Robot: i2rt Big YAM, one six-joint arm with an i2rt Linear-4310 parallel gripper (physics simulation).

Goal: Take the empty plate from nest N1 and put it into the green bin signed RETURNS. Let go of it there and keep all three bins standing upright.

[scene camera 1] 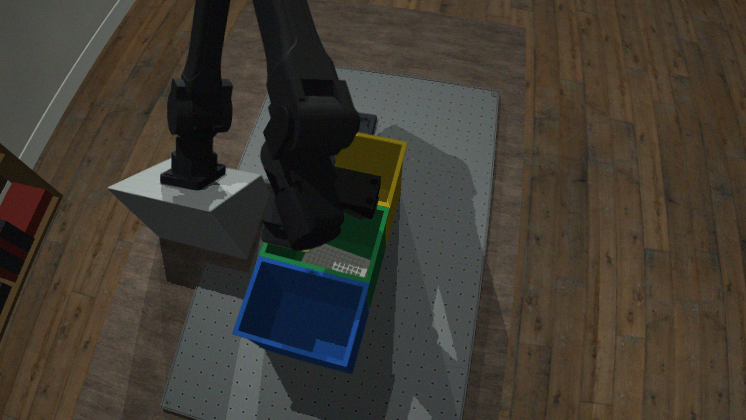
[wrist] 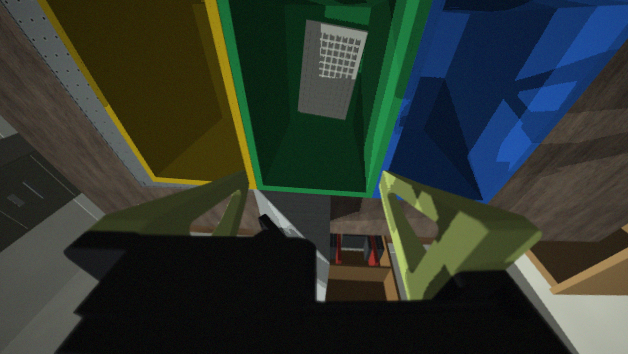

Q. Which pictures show the green bin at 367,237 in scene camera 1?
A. Scene camera 1 and the wrist view: all of them.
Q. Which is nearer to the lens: the white gridded plate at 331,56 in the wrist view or the green bin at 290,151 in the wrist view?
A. The green bin.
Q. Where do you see a yellow bin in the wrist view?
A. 165,80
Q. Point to a yellow bin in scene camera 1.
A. At 375,155
